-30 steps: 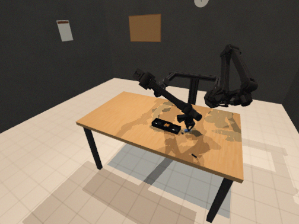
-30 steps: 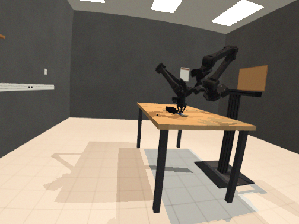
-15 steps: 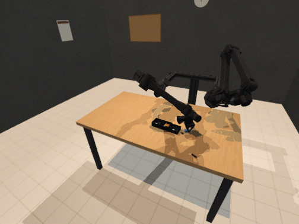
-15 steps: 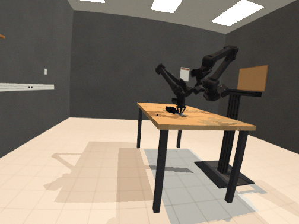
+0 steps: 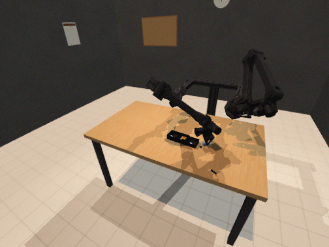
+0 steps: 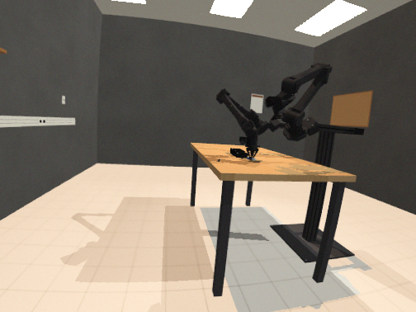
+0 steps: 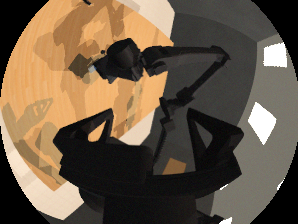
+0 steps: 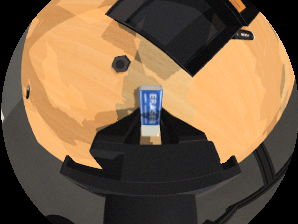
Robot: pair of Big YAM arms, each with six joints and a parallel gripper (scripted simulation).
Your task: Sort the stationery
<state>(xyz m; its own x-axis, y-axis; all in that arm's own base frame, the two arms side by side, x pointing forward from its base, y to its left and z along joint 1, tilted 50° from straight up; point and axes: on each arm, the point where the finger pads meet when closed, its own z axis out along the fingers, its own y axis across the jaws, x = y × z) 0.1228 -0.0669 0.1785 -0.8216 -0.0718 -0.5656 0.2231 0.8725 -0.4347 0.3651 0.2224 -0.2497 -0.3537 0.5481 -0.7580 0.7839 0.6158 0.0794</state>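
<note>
Now: the blue item right at my right hand. From my right hand the other things lie so: orange item (3 cm ahead, 19 cm to the right); black bin unit (3 cm ahead, 19 cm to the right, 1 cm above).
</note>
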